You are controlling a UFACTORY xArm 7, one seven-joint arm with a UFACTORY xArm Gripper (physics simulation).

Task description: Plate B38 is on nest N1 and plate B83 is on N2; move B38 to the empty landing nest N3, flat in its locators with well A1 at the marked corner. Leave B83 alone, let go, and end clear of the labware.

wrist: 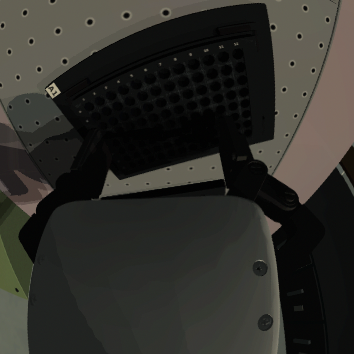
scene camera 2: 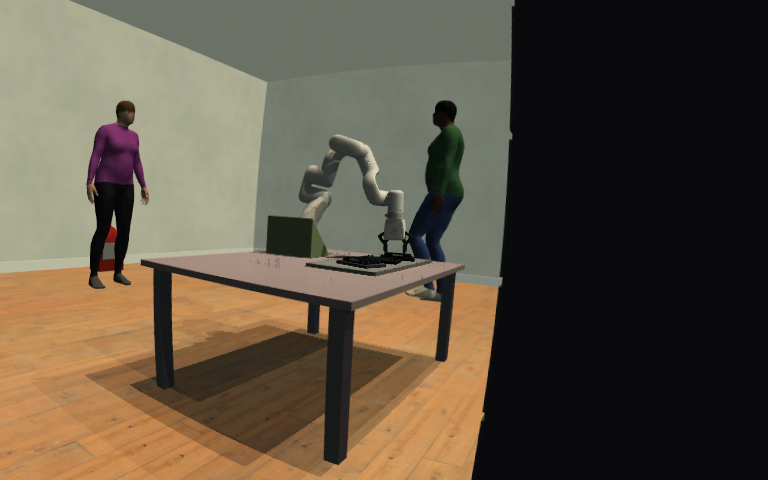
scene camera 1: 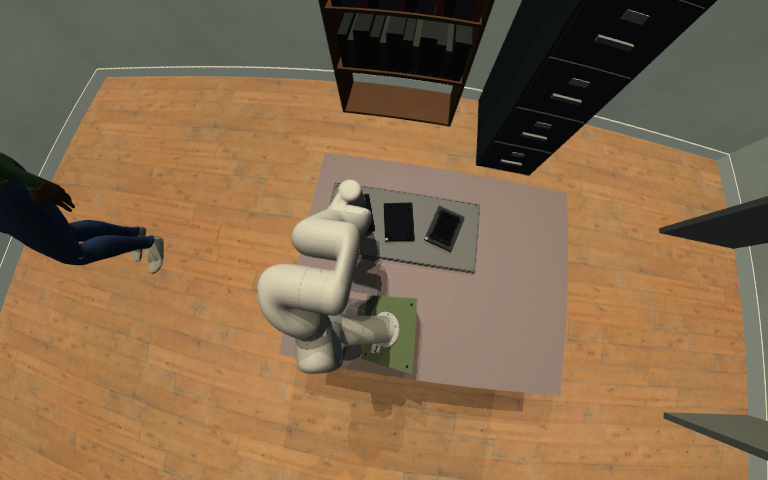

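Observation:
My gripper (scene camera 2: 394,255) (wrist: 159,136) is open, low over the left end of the grey pegboard, with nothing between its fingers. A black 96-well plate (wrist: 175,85) sits in a black nest with an A1 tag (wrist: 53,90); the fingertips overlap its nearer wells in the wrist view, and whether they touch is unclear. The arm hides most of this plate in scene camera 1. The middle nest (scene camera 1: 398,221) (wrist: 167,190) is empty, its pale corner mark at the lower left. Another dark plate (scene camera 1: 446,227) sits in the turned right nest. Plate and nest names are not readable.
The perforated grey board (scene camera 1: 419,258) lies on the pinkish table (scene camera 1: 498,316). The arm stands on a green base (scene camera 1: 404,339) (scene camera 2: 288,236). A bookshelf (scene camera 1: 342,93) and a black cabinet (scene camera 1: 509,124) stand beyond the table. A person in green (scene camera 2: 450,152) stands beyond the table.

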